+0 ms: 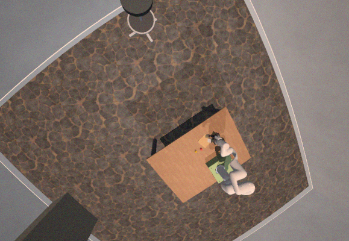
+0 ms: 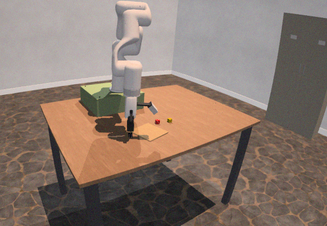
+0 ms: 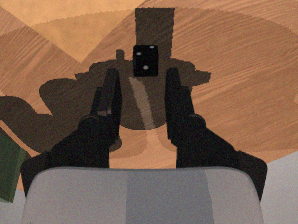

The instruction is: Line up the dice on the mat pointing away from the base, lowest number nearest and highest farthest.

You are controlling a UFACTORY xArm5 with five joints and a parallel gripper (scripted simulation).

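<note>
My hand is 50 mm above the black die. Round my hand: red die (210 mm to the left, 60 mm behind, 50 mm below); yellow die (280 mm to the left, 50 mm below, 40 mm behind); tan mat (110 mm to the left, 60 mm below).
</note>
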